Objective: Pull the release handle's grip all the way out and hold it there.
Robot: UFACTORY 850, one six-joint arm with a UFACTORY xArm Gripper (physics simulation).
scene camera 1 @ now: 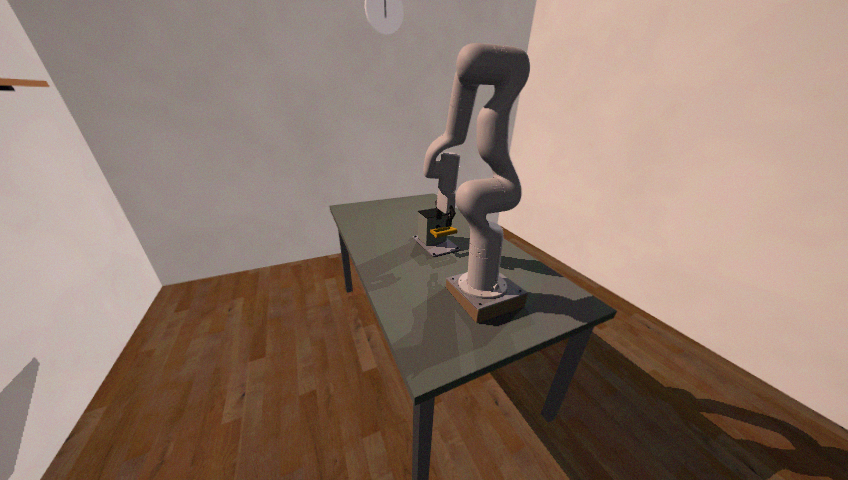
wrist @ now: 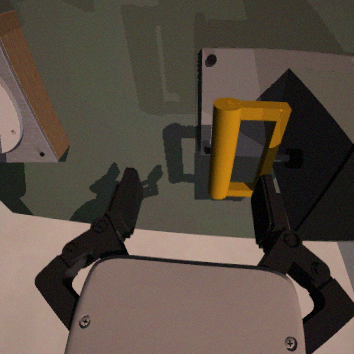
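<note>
The release handle is a yellow rectangular frame with a thick round grip bar [scene camera 1: 443, 231] [wrist: 224, 150]. In the wrist view it is right of centre, and a short thin rod joins it to the dark box-shaped housing [scene camera 1: 424, 228] [wrist: 312, 125]. The housing stands on a pale bolted plate [scene camera 1: 427, 247] [wrist: 230, 75]. My gripper [wrist: 196, 182] is open with nothing between its fingers. In the wrist view the grip bar lies ahead of the gap, nearer the right finger, whose tip overlaps the frame's lower corner. In the scene view the fingers are small and dark beside the housing; contact is unclear.
The robot's own base, a grey plate on a wooden block [scene camera 1: 502, 306] [wrist: 35, 82], stands on the green table [scene camera 1: 380, 237] [wrist: 100, 65] at the wrist view's upper left. Shadows of the handle and fingers fall on the table. The table's edge crosses the lower wrist view.
</note>
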